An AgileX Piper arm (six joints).
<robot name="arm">
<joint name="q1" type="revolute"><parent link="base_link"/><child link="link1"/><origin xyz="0 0 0.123" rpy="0 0 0"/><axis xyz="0 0 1"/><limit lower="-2.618" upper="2.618"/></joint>
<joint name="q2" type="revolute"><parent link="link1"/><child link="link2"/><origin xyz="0 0 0" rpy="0 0 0"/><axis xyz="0 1 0"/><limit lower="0" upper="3.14"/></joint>
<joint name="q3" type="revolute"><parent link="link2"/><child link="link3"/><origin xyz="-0.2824 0 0.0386" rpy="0 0 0"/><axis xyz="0 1 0"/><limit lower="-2.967" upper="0"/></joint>
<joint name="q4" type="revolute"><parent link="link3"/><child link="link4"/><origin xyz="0.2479 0 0.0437" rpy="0 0 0"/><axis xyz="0.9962 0 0.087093"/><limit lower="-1.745" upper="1.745"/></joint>
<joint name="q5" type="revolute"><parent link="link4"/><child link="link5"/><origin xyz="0 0 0" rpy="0 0 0"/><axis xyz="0 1 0"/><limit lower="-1.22" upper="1.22"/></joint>
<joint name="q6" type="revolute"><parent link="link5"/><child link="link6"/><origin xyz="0.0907 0 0.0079" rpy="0 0 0"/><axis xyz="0.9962 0 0.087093"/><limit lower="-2.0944" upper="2.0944"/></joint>
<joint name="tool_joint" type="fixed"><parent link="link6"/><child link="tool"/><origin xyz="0 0 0" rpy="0 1.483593 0"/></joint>
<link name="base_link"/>
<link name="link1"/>
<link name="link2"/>
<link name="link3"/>
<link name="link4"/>
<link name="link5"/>
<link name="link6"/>
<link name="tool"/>
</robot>
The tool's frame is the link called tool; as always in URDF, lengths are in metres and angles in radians.
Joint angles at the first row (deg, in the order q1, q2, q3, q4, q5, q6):
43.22, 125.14, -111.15, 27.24, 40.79, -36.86
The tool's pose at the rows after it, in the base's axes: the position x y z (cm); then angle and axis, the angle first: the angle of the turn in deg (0 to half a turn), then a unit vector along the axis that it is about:
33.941, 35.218, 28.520, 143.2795, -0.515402, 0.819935, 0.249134
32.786, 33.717, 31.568, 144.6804, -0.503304, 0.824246, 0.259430
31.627, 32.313, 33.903, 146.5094, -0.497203, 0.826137, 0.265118
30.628, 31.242, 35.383, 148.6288, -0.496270, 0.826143, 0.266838
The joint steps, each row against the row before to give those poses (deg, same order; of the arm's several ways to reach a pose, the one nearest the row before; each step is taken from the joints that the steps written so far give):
-0.60, -4.40, -0.05, -0.38, 4.70, 3.13
-0.65, -4.18, -0.05, -0.31, 5.00, 3.13
-0.58, -3.43, -0.04, -0.18, 4.91, 2.23
-0.38, -2.38, -0.03, -0.10, 4.32, 1.38

